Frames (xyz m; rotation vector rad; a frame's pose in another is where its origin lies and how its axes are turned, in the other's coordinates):
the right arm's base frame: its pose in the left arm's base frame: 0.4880 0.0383 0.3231 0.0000 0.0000 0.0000
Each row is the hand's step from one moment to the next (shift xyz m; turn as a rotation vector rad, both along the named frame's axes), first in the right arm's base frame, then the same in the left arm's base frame.
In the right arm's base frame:
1: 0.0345 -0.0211 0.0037 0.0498 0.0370 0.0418
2: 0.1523 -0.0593 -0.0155 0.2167 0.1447 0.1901
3: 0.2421 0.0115 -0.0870 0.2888 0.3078 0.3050
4: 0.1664 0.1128 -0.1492 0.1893 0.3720 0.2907
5: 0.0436 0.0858 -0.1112 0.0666 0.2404 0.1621
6: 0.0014 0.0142 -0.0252 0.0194 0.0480 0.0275
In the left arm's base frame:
1: 0.0345 -0.0211 0.0037 0.0498 0.0370 0.0418
2: 0.1523 -0.0593 -0.0155 0.2167 0.1447 0.1901
3: 0.2421 0.0115 -0.0870 0.2888 0.3078 0.3050
4: 0.1664 0.1128 -0.1492 0.1893 0.3720 0.2907
5: 0.0436 0.0858 -0.1112 0.0666 0.2404 0.1621
6: 0.0014 0.0142 -0.0252 0.0194 0.0480 0.0275

